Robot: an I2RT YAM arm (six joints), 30 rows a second.
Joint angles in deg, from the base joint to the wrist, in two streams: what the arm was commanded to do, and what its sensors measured. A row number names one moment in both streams.
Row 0, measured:
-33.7, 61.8, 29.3, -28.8, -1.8, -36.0
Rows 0 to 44, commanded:
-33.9, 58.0, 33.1, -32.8, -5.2, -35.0
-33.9, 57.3, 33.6, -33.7, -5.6, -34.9
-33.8, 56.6, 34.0, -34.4, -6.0, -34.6
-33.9, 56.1, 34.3, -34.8, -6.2, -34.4
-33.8, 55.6, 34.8, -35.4, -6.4, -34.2
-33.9, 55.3, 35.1, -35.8, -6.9, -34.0
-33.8, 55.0, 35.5, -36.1, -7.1, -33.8
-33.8, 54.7, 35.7, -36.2, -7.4, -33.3
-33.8, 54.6, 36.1, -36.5, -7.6, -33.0
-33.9, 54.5, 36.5, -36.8, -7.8, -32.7
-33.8, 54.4, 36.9, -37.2, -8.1, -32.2
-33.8, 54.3, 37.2, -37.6, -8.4, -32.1
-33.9, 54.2, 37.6, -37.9, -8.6, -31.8
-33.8, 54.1, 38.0, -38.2, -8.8, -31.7
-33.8, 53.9, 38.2, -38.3, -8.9, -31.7
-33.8, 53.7, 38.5, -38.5, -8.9, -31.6
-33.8, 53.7, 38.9, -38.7, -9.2, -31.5
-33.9, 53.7, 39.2, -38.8, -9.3, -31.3
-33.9, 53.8, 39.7, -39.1, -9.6, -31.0
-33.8, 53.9, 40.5, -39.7, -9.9, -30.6
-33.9, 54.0, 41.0, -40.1, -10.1, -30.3
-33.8, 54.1, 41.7, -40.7, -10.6, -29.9
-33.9, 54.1, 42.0, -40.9, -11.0, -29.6
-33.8, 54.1, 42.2, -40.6, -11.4, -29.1
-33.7, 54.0, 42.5, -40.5, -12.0, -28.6
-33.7, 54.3, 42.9, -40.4, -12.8, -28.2
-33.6, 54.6, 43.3, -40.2, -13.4, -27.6
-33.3, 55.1, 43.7, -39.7, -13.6, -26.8
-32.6, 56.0, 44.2, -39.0, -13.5, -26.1
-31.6, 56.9, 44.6, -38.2, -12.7, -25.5
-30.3, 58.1, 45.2, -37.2, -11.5, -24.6
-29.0, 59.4, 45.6, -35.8, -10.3, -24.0
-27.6, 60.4, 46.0, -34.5, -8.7, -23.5
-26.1, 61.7, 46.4, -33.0, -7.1, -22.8
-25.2, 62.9, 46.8, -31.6, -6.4, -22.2
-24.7, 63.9, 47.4, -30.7, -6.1, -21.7
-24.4, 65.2, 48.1, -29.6, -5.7, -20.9
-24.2, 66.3, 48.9, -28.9, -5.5, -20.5
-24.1, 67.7, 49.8, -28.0, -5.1, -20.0
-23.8, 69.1, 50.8, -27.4, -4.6, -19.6
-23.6, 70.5, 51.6, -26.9, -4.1, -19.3
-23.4, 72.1, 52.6, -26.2, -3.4, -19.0
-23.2, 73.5, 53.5, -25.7, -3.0, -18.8
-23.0, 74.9, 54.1, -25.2, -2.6, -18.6
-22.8, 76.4, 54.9, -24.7, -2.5, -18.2
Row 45, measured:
-23.5, 74.9, 51.0, -33.5, -3.1, -20.5
